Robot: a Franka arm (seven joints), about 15 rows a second.
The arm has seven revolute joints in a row. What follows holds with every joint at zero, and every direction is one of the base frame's.
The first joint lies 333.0 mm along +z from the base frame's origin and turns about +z.
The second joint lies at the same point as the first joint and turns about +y.
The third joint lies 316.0 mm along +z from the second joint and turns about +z.
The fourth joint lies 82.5 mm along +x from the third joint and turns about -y.
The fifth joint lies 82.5 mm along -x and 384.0 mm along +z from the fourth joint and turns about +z.
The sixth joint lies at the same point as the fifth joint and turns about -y.
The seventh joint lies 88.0 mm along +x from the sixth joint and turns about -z.
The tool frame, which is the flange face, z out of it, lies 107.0 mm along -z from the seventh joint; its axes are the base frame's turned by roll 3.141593, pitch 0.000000 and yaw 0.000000 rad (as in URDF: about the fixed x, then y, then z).
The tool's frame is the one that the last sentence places.
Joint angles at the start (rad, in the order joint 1, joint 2, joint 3, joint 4, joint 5, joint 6, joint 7): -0.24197, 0.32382, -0.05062, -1.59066, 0.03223, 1.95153, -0.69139
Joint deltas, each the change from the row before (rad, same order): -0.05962, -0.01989, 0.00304, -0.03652, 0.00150, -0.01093, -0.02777; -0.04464, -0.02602, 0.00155, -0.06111, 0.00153, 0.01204, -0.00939; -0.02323, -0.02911, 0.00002, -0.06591, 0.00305, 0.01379, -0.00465; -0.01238, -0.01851, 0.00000, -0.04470, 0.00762, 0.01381, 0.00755; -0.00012, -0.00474, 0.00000, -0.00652, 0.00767, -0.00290, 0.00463; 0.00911, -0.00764, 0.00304, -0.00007, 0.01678, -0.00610, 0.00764; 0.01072, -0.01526, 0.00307, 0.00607, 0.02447, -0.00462, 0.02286; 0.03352, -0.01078, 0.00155, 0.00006, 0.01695, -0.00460, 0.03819
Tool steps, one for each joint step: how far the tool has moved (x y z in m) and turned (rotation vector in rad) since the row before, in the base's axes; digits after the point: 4 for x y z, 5 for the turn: -0.0203, -0.0328, -0.0055, 0.01111, 0.02495, -0.02986; -0.0212, -0.0221, -0.0112, 0.01096, 0.02033, -0.03537; -0.0184, -0.0085, -0.0114, 0.01266, 0.01953, -0.02088; -0.0113, -0.0032, -0.0082, 0.01165, 0.00857, -0.02406; -0.0017, 0.0012, -0.0003, 0.00829, 0.00152, -0.00811; 0.0022, 0.0083, 0.0042, 0.01398, -0.00752, -0.00266; 0.0033, 0.0094, 0.0119, 0.01468, -0.02294, -0.01917; 0.0068, 0.0215, 0.0063, 0.01299, -0.00842, -0.00959
